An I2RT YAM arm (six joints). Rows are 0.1 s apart.
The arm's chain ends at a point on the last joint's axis. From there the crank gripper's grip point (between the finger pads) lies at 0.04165 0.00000 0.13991 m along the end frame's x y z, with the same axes.
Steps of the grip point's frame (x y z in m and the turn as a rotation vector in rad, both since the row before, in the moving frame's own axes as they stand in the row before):
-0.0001 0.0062 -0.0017 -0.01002 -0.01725 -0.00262
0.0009 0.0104 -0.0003 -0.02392 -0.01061 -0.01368
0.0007 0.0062 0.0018 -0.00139 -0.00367 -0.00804
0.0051 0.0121 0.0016 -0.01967 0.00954 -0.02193
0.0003 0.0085 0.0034 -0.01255 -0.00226 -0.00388
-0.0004 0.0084 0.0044 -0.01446 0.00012 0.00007
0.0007 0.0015 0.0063 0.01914 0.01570 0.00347
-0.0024 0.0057 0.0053 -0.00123 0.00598 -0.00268
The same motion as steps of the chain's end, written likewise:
0.0023 0.0049 -0.0024 -0.01002 -0.01725 -0.00262
0.0024 0.0076 -0.0007 -0.02392 -0.01061 -0.01368
0.0012 0.0063 0.0016 -0.00139 -0.00367 -0.00804
0.0037 0.0103 0.0020 -0.01967 0.00954 -0.02193
0.0006 0.0069 0.0033 -0.01255 -0.00226 -0.00388
-0.0004 0.0064 0.0044 -0.01446 0.00012 0.00007
-0.0015 0.0040 0.0070 0.01914 0.01570 0.00347
-0.0032 0.0056 0.0056 -0.00123 0.00598 -0.00268

